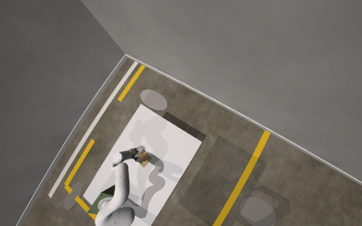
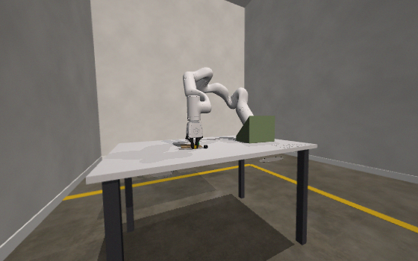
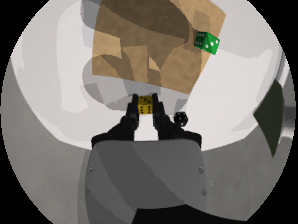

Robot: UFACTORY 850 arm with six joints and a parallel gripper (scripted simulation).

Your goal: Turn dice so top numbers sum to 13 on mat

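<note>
Now: hand 10 cm to the left of the tan mat, 2 cm past it and 2 cm above it. Also, from my hand: green die 9 cm to the right, 7 cm behind, 1 cm below; then black die 6 cm behind, 4 cm to the left, 1 cm below; then yellow die 1 cm below.
</note>
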